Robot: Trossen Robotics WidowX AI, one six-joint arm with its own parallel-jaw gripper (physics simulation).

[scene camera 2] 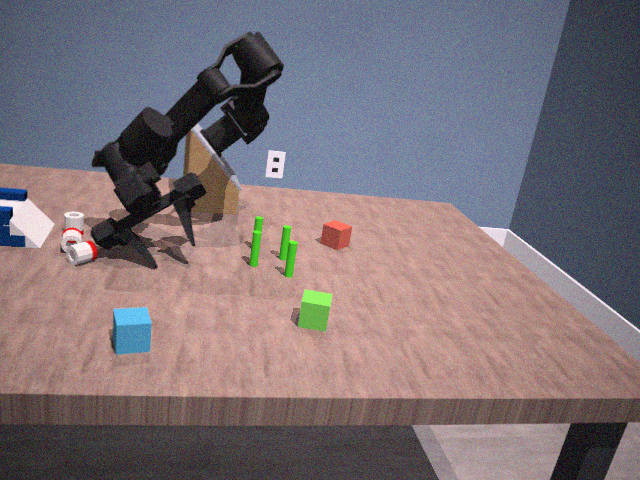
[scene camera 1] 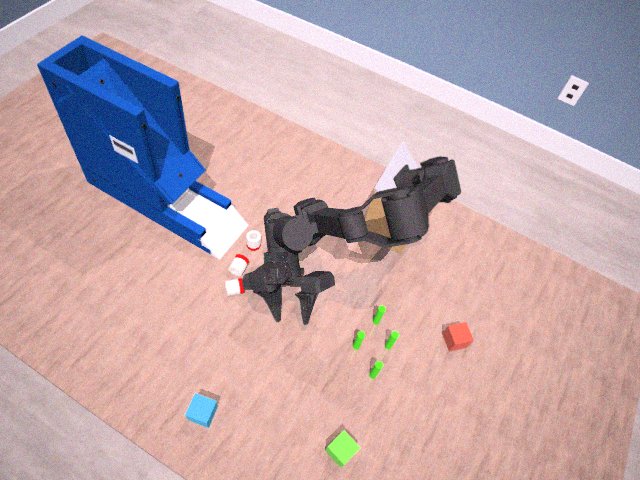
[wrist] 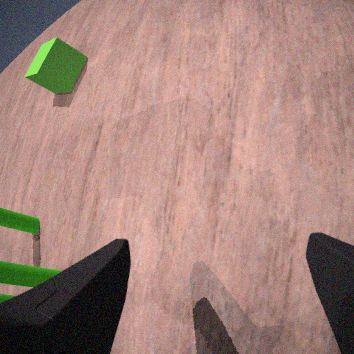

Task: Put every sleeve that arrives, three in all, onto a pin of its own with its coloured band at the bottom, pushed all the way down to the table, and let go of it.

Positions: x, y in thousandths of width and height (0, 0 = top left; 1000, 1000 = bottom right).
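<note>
On the table rest a blue cube (scene camera 2: 205, 680) and a green cube (scene camera 2: 493, 639). I find the blue cube in scene camera 1 (scene camera 1: 315, 855) as well, but it is out of frame in the wrist view. The green cube, for its part, is visible in the wrist view (wrist: 160, 185). And there is my gripper (scene camera 2: 274, 534), which appears both in scene camera 1 (scene camera 1: 457, 674) and in the wrist view (wrist: 626, 705).
</note>
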